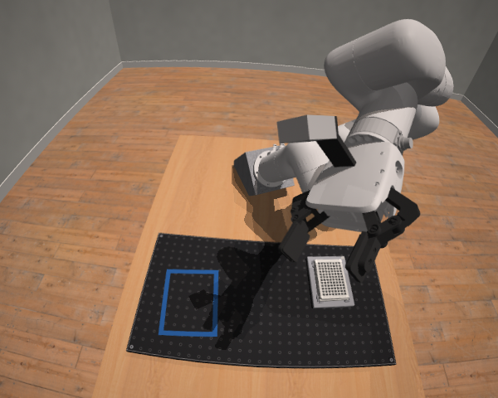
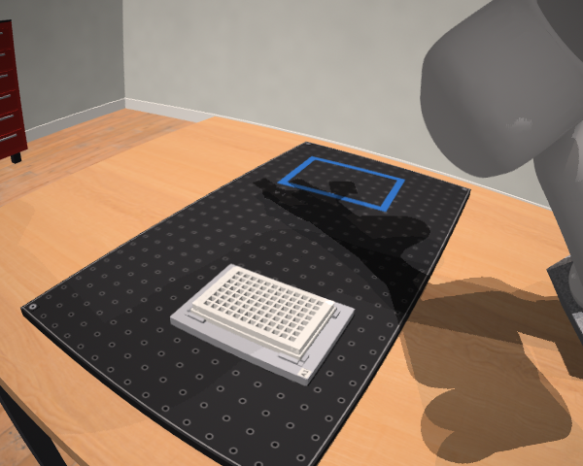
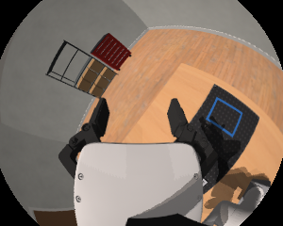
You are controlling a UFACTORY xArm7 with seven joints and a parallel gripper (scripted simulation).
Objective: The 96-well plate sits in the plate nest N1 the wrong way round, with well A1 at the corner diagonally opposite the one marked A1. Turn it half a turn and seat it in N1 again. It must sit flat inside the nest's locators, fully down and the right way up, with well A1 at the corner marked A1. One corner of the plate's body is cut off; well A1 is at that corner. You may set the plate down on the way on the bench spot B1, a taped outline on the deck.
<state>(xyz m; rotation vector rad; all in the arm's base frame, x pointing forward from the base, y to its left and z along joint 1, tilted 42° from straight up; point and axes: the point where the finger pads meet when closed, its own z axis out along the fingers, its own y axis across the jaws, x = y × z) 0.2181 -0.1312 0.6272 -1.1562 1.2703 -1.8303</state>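
My hand is 230 mm past the white 96-well plate, 130 mm to the right of it and 450 mm above it. The rest, counted from my hand: grey plate nest N1 (230 mm behind, 130 mm to the left, 460 mm below); A1 label (310 mm behind, 160 mm to the left, 460 mm below).
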